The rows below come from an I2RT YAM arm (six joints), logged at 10 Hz.
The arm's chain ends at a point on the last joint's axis. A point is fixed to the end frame.
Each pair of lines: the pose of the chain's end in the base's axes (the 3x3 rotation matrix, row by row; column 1 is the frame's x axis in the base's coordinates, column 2 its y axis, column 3 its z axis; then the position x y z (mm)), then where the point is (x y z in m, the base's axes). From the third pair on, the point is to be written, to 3 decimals.
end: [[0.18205 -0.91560 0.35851], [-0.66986 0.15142 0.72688], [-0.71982 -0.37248 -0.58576]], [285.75 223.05 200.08]
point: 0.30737 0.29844 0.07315
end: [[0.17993 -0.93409 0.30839], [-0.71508 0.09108 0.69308], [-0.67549 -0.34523 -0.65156]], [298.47 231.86 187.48]
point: 0.31241 0.29825 0.05459
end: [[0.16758 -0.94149 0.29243], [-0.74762 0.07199 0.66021], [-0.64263 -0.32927 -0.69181]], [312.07 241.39 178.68]
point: 0.323 0.301 0.042
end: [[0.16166 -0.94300 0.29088], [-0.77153 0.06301 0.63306], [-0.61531 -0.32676 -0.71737]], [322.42 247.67 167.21]
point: 0.333 0.302 0.029
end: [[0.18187 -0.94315 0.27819], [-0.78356 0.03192 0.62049], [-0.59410 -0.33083 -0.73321]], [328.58 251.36 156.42]
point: 0.338 0.302 0.017
